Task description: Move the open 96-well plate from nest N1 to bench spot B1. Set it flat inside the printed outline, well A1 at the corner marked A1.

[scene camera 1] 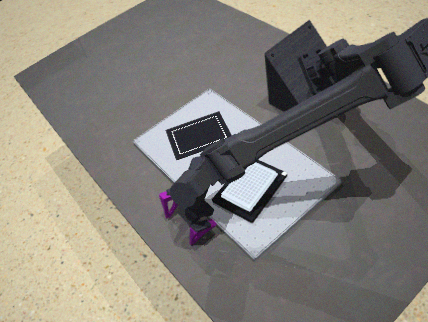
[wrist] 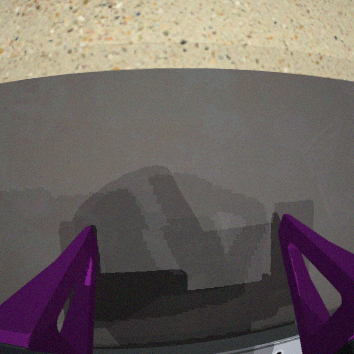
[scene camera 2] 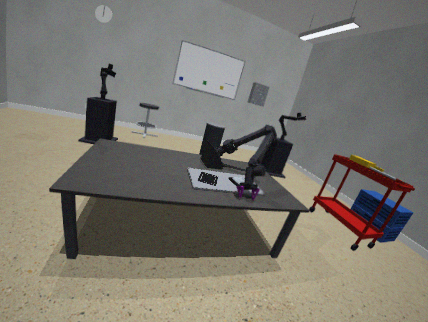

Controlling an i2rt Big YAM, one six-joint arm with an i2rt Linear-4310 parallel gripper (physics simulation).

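Seen in the pictures: gripper, fingertip midpoint: (scene camera 1: pixel 179 230) (wrist: pixel 189 230) (scene camera 2: pixel 246 199); arm's base, origin of the base link: (scene camera 1: pixel 315 71) (scene camera 2: pixel 215 153).
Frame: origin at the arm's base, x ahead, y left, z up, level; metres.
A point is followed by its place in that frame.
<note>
The white 96-well plate (scene camera 1: pixel 251 187) {x 0.366, y 0.167, z -0.054 m} lies in the black nest (scene camera 1: pixel 254 216) {x 0.406, y 0.230, z -0.068 m} on the light perforated board (scene camera 1: pixel 310 185) {x 0.242, y 0.243, z -0.079 m} (scene camera 2: pixel 194 183) {x 0.472, y -0.201, z -0.079 m}; the arm covers one corner of it. The bench spot, a black rectangle with a white printed outline (scene camera 1: pixel 199 136) {x 0.363, y -0.085, z -0.077 m} (scene camera 2: pixel 208 178) {x 0.364, y -0.094, z -0.078 m}, lies on the same board; the arm hides its near corner. The letters A1 are too small to read. My gripper (scene camera 1: pixel 181 223) {x 0.565, y 0.137, z -0.086 m} (scene camera 2: pixel 248 196) {x 0.565, y 0.137, z -0.086 m} (wrist: pixel 189 230) {x 0.565, y 0.137, z -0.086 m} is open and empty, its purple fingers wide apart, over the dark table beyond the board's edge, beside the nest. The plate does not show in the wrist view.
A dark angled block (scene camera 1: pixel 286 62) {x 0.076, y -0.037, z 0.053 m} (scene camera 2: pixel 212 145) {x 0.102, y -0.067, z 0.086 m} stands behind the board near the arm's base. The arm's forearm (scene camera 1: pixel 300 117) {x 0.309, y 0.280, z 0.233 m} reaches over the board between the outline and the nest. The table's edge (wrist: pixel 185 69) {x 0.644, y 0.142, z -0.092 m} shows ahead in the wrist view. A red cart (scene camera 2: pixel 345 220) stands right of the table.
</note>
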